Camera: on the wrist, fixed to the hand. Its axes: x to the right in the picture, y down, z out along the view.
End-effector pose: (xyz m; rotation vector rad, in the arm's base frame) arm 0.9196 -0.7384 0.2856 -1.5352 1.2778 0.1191
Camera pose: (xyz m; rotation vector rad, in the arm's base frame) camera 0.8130 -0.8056 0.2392 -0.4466 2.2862 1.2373
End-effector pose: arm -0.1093 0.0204 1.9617 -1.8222 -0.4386 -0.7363
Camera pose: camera -0.0515 -0.0970 1.9317 -1.7684 1.0923 0.2331
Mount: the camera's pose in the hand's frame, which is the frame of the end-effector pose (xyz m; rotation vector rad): 0.0285 0.0988 -0.0863 -0.2872 0.0753 1.5212
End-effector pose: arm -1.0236 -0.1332 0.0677 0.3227 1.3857 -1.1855
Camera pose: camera -1.0029 -0.0355 -0.0220 0.9721 0.9046 0.2800
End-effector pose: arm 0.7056 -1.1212 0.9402 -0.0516 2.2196 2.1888
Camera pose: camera 0.6737 -1.2063 1.0390 -1.0923 -1.0384 -1.4547
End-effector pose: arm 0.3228 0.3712 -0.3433 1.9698 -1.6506 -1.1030
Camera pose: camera 0.3206 0.2998 -0.2296 0.2115 -2.0218 -0.5118
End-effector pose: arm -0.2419 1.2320 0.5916 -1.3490 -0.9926 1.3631
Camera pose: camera -0.1623 1.2314 0.4835 2.2191 -0.0961 -1.9189
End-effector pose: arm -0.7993 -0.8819 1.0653 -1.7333 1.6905 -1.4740
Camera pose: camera -0.9297 -0.8959 1.0364 -0.0756 2.3362 -0.5308
